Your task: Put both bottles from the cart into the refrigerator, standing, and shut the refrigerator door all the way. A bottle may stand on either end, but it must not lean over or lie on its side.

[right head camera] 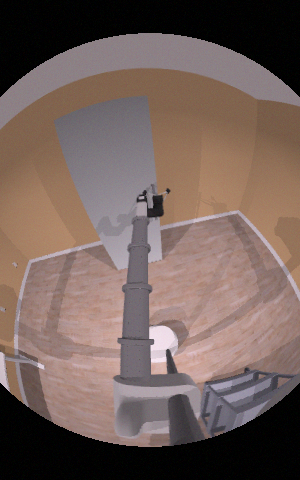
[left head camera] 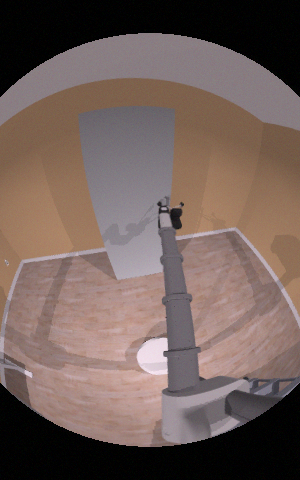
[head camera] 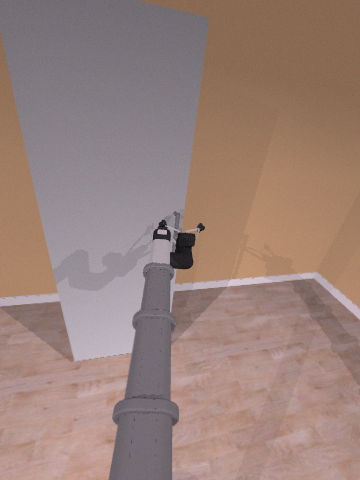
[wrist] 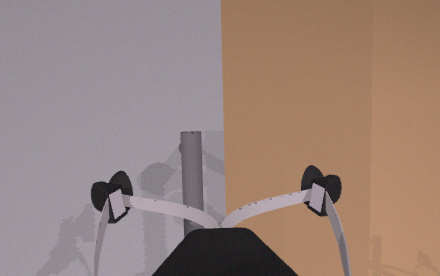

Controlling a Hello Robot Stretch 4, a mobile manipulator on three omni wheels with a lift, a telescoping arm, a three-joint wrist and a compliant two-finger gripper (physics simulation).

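Where they show: gripper, between the fingertips: [right head camera: 155,189] [left head camera: 169,202] [head camera: 181,223] [wrist: 217,184]; robot's base, origin of its link: [right head camera: 157,342] [left head camera: 157,354].
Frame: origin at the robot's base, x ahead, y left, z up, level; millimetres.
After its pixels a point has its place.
The refrigerator [head camera: 110,125] {x 1013, y 224, z 1455 mm} [left head camera: 130,160] {x 1018, y 201, z 1408 mm} [right head camera: 110,150] {x 1020, y 192, z 1435 mm} [wrist: 100,75] {x 1055, y 31, z 1183 mm} shows as a tall, flat grey front against the tan wall, with no open gap visible. Its vertical bar handle [head camera: 177,218] {x 1010, y -63, z 1104 mm} [wrist: 191,170] {x 1010, y -64, z 1090 mm} is near the right edge. My gripper [head camera: 182,225] {x 1021, y -86, z 1074 mm} [left head camera: 171,204] {x 1021, y -86, z 1074 mm} [right head camera: 156,191] {x 1021, y -86, z 1074 mm} [wrist: 217,184] {x 1021, y -86, z 1074 mm} is open, its fingers spread wide in front of the handle. In the wrist view the handle appears between the two fingertips, nearer the left one. How far it is in depth is hard to tell. The bottles do not show in these views. Part of the cart [right head camera: 280,375] shows at the lower right.
My telescoping arm [head camera: 150,350] {x 314, y 2, z 1187 mm} [left head camera: 180,320] {x 164, y 1, z 1190 mm} [right head camera: 136,315] {x 149, y -7, z 1190 mm} reaches forward over the wood floor [head camera: 250,380] {x 889, y -695, z -28 mm}. A white round shape [left head camera: 152,356] {x -4, y 57, z 187 mm} [right head camera: 162,342] {x 12, y -55, z 187 mm} is low beside the arm. A pale bar [left head camera: 19,370] [right head camera: 25,361] sticks out at the far left. Walls stand behind and right of the refrigerator.
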